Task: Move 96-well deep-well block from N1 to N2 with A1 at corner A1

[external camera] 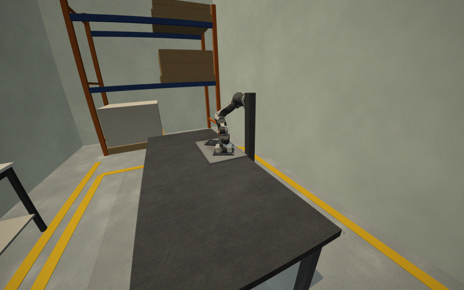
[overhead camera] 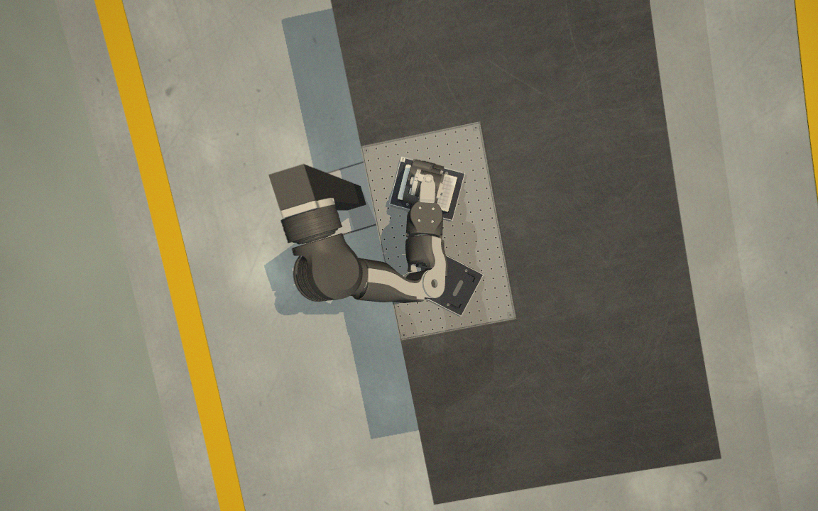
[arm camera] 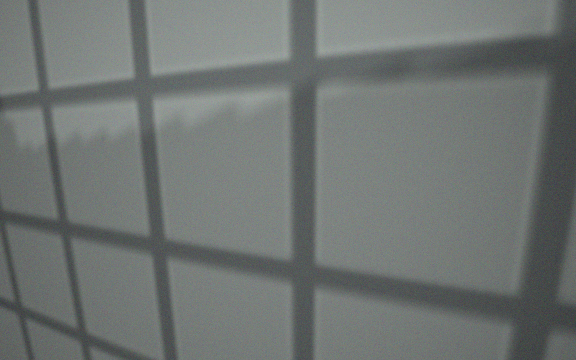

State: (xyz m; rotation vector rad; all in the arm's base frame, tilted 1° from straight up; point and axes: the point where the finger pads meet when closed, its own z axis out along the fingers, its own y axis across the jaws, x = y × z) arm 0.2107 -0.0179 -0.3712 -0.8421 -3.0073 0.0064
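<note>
The A1 corner mark is 40 mm behind my hand, 140 mm to the right of it and 10 mm below it. From my hand the other things lie so: cream 96-well deep-well block (20 mm above).
</note>
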